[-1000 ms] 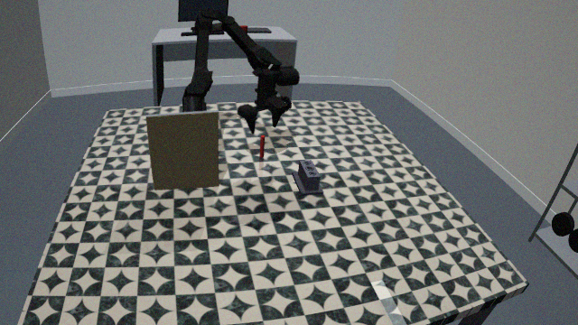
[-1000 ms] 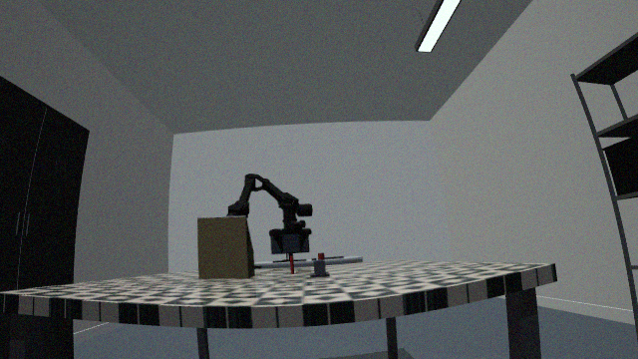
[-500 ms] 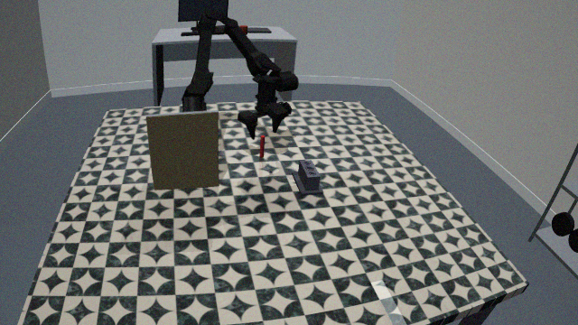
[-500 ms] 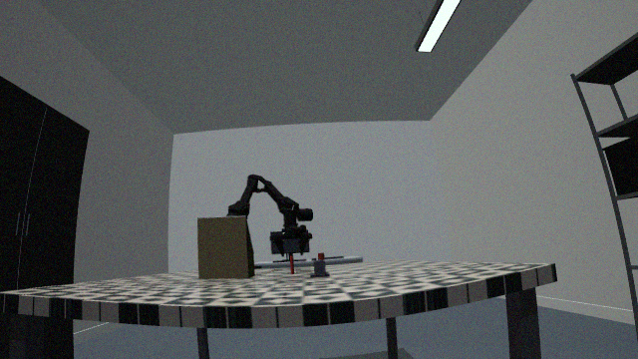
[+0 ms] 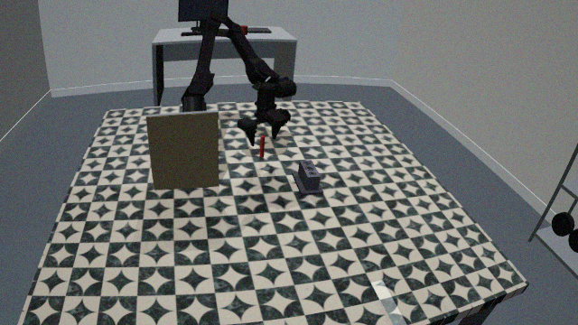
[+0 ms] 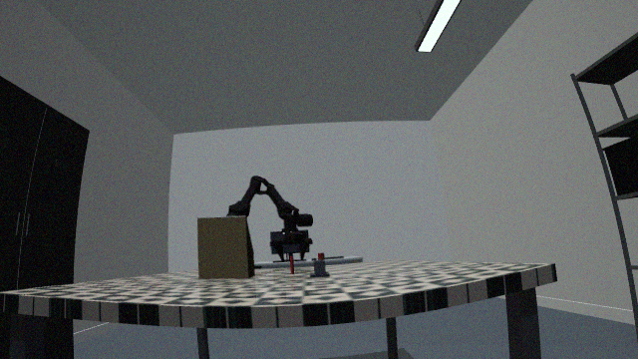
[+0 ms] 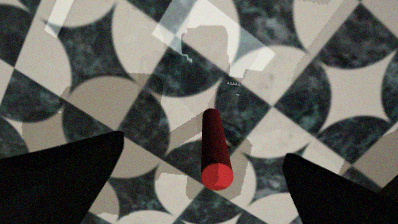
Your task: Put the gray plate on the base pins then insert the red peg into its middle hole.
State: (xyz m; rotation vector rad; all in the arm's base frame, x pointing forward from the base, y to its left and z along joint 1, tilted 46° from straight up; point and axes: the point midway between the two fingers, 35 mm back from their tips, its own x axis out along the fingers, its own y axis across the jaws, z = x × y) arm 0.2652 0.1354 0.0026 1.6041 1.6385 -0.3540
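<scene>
The red peg is 10 mm below my gripper tip. From my gripper tip the other things lie so: dark base 200 mm to the right, 80 mm ahead, 50 mm below; then gray plate 200 mm to the right, 80 mm ahead, 10 mm below.
</scene>
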